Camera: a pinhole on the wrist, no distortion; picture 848 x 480 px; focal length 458.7 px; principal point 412.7 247.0 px. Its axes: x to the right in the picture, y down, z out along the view. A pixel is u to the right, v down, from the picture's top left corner.
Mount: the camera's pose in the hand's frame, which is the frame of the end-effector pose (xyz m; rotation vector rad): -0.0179 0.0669 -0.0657 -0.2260 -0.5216 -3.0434
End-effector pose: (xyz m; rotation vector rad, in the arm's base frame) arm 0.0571 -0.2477 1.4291 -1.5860 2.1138 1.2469
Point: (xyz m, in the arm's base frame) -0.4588 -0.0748 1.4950
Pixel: outside the picture
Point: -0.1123 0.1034 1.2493
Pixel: 532.1 393.9
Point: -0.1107 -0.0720 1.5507
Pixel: 727.5 26.4
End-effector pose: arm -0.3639 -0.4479 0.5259 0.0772 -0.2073 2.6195
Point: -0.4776 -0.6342 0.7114
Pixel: 406.7 211.4
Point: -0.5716 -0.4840 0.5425
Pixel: outside the picture
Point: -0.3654 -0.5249 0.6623
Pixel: 503.2 453.7
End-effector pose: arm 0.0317 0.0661 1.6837 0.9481 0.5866 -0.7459
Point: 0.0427 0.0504 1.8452
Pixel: 777.4 343.9
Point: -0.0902 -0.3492 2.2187
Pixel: 756.6 446.0
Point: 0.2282 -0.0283 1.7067
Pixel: 148.7 271.9
